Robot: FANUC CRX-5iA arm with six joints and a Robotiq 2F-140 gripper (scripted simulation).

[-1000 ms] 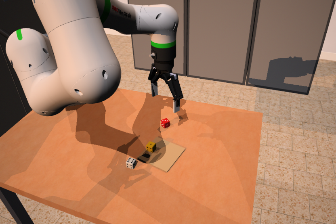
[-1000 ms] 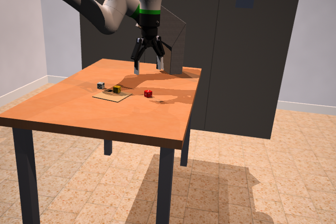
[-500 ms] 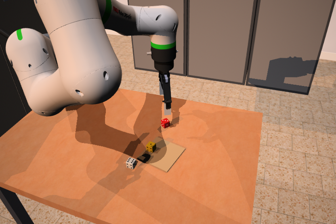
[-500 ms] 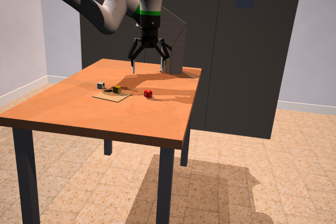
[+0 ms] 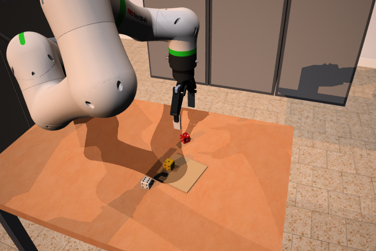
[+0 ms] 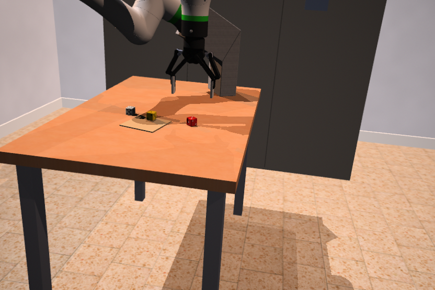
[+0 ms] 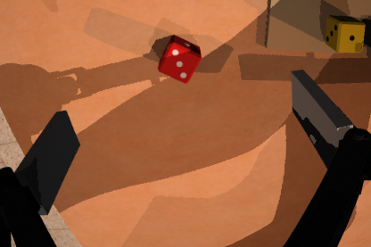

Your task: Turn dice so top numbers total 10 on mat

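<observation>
The red die is 11 cm below my hand. From my hand the other things lie so: white die (25 cm to the right, 11 cm below, 8 cm behind); then yellow die (16 cm to the right, 11 cm below, 3 cm behind); then tan mat (17 cm to the right, 13 cm below, 2 cm ahead).
</observation>
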